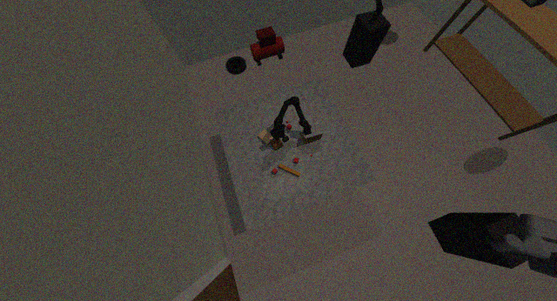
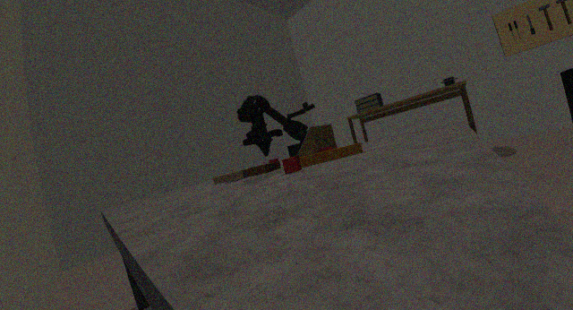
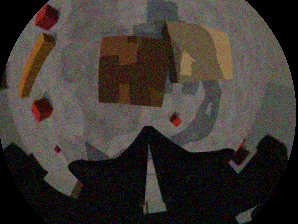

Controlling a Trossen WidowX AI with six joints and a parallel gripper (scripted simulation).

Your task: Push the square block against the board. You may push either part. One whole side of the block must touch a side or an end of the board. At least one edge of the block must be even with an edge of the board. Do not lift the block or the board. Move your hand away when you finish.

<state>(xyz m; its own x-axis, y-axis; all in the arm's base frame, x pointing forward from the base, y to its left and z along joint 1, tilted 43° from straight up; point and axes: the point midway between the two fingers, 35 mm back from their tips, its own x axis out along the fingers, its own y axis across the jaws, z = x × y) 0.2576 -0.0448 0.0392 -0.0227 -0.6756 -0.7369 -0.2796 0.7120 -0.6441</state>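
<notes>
Now: the brown square block 60 mm ahead of my gripper tip, 40 mm to the left of it and 50 mm below it. The rest, counted from my gripper tip: tan board: 140 mm ahead, 70 mm to the right, 50 mm below; then yellow bar: 30 mm ahead, 340 mm to the left, 50 mm below.
</notes>
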